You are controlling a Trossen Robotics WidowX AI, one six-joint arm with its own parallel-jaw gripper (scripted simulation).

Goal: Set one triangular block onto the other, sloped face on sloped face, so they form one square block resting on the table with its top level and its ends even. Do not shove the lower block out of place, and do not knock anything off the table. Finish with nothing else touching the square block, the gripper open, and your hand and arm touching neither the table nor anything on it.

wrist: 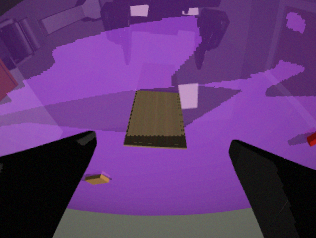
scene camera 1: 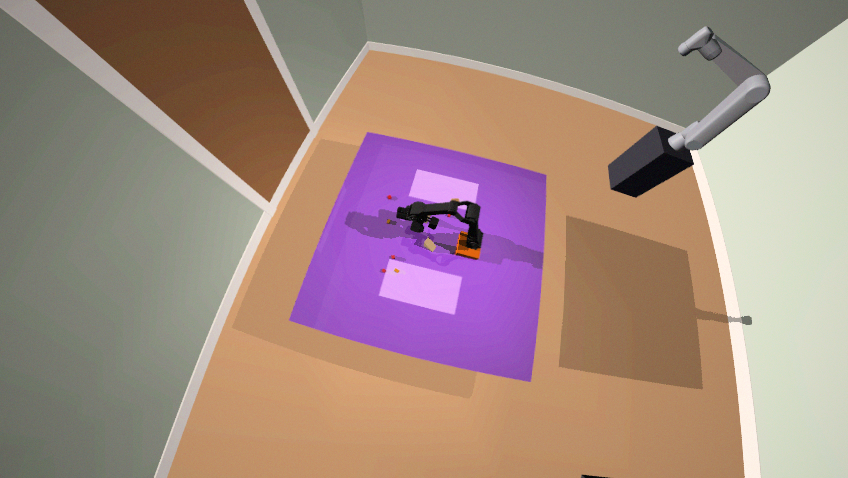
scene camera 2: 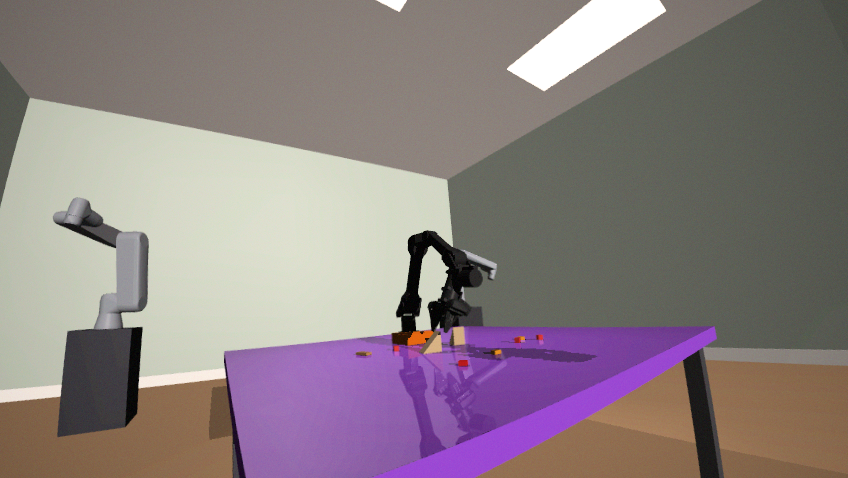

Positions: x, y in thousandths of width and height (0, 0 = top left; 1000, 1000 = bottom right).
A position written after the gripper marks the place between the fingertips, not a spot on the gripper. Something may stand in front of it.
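A triangular block (wrist: 495, 511) is part of the scene. The gripper (wrist: 521, 599) (scene camera 2: 517, 696) stands open, holding nothing.
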